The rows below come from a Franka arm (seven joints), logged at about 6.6 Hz.
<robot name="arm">
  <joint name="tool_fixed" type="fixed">
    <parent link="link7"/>
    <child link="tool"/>
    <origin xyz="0 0 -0.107" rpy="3.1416 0 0"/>
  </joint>
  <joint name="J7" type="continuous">
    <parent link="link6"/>
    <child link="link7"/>
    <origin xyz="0.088 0 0" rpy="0 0 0"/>
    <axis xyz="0 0 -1"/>
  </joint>
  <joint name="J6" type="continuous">
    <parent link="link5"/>
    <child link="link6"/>
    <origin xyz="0 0 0" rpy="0 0 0"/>
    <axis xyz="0 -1 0"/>
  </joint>
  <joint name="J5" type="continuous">
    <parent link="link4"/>
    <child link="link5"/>
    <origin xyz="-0.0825 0 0.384" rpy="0 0 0"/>
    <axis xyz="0 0 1"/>
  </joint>
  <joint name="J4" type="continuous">
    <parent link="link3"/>
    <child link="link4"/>
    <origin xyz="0.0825 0 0" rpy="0 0 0"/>
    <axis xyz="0 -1 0"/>
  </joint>
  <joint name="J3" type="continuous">
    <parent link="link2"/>
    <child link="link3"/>
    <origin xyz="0 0 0.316" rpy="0 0 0"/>
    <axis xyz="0 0 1"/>
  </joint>
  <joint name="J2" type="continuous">
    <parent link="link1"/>
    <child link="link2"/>
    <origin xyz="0 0 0" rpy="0 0 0"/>
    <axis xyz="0 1 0"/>
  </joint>
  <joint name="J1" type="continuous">
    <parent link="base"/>
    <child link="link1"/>
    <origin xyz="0 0 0.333" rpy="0 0 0"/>
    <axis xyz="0 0 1"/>
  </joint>
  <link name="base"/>
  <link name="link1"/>
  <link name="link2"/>
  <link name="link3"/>
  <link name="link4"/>
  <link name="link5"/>
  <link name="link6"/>
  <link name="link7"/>
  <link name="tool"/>
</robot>
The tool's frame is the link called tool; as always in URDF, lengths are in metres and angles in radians. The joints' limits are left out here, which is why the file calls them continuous.
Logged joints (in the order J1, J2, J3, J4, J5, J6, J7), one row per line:
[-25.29, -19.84, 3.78, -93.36, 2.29, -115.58, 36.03]
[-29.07, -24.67, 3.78, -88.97, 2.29, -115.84, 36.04]
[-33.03, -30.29, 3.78, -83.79, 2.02, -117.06, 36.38]
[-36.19, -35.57, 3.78, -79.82, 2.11, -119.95, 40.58]
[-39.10, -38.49, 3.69, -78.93, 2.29, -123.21, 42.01]
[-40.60, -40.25, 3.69, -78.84, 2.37, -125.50, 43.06]
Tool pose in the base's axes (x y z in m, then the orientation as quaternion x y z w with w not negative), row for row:
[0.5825, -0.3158, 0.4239, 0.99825, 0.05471, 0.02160, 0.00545]
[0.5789, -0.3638, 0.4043, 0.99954, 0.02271, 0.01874, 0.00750]
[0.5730, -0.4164, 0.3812, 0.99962, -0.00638, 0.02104, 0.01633]
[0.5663, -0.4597, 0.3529, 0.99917, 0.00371, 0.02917, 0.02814]
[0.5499, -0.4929, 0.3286, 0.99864, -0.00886, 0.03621, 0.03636]
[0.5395, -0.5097, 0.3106, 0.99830, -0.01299, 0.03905, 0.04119]
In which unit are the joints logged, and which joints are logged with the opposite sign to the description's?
The joints are logged in degrees. Opposite sign: J2, J3, J6, J7.
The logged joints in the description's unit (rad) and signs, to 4 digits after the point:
[-0.4414, 0.3463, -0.0660, -1.6294, 0.0400, 2.0173, -0.6288]
[-0.5074, 0.4306, -0.0660, -1.5528, 0.0400, 2.0218, -0.6290]
[-0.5765, 0.5287, -0.0660, -1.4624, 0.0353, 2.0431, -0.6350]
[-0.6316, 0.6208, -0.0660, -1.3931, 0.0368, 2.0935, -0.7083]
[-0.6824, 0.6718, -0.0644, -1.3776, 0.0400, 2.1504, -0.7332]
[-0.7086, 0.7025, -0.0644, -1.3760, 0.0414, 2.1904, -0.7515]

